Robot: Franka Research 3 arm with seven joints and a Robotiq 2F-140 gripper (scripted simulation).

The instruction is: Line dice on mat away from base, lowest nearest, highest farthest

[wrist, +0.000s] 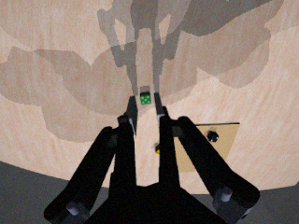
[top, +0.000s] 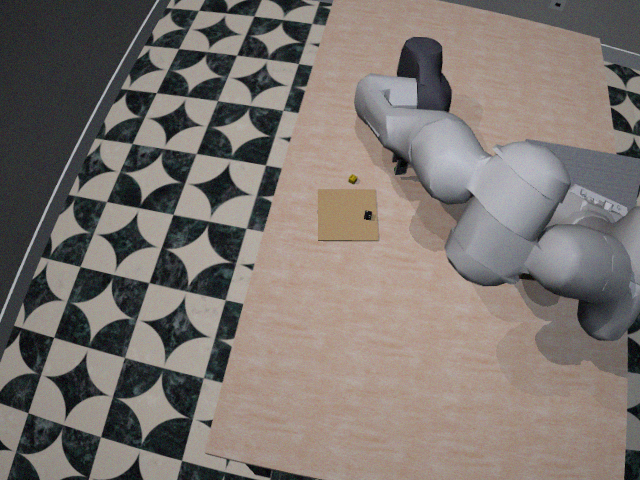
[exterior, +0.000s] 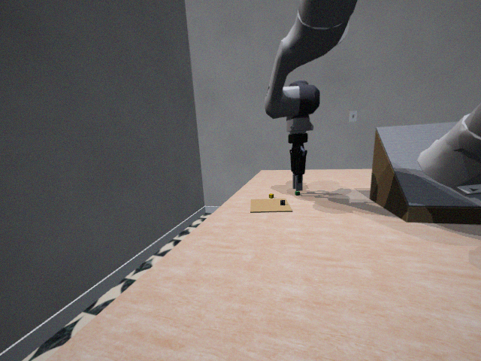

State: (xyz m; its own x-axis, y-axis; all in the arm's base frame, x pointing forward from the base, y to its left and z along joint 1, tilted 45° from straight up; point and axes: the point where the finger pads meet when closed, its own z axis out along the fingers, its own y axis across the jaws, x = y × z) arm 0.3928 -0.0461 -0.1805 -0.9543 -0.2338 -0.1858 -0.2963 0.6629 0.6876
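The green die is 5 cm below my hand. From my hand the other things lie so: yellow die: 11 cm ahead, 5 cm to the left, 5 cm below; tan mat: 11 cm ahead, 15 cm to the left, 5 cm below; black die: 6 cm ahead, 15 cm to the left, 4 cm below.
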